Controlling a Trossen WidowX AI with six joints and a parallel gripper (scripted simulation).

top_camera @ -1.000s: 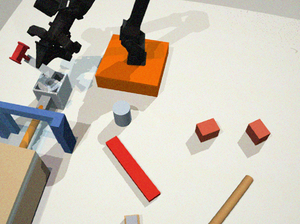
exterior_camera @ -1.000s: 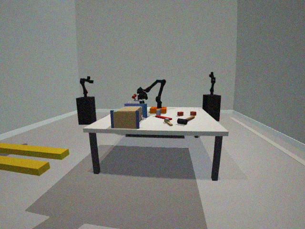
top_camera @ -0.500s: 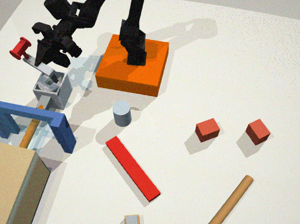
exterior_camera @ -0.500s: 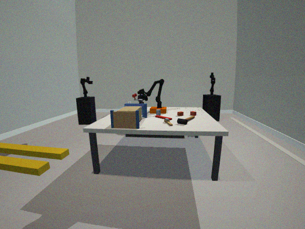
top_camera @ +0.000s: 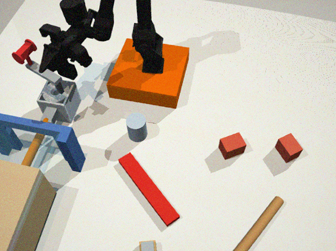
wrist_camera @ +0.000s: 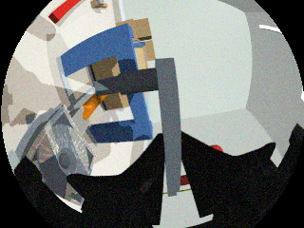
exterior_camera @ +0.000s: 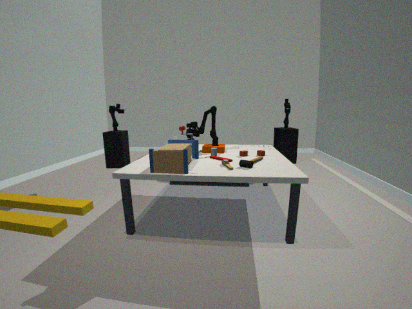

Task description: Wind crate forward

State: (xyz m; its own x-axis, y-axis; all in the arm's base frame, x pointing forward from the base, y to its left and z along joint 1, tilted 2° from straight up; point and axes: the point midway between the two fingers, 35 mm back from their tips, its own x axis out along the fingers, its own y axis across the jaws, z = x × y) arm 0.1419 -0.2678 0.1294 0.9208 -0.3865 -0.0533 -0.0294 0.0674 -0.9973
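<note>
My gripper tip is now 4 cm to the left of the red knob, 4 cm below it and 3 cm past it. The rest, counted from my gripper tip: flat red bar: 30 cm to the left, 22 cm ahead, 19 cm below; grey winch: 16 cm below, 5 cm behind; winch handle: 1 cm to the right, 1 cm behind, 1 cm above.
</note>
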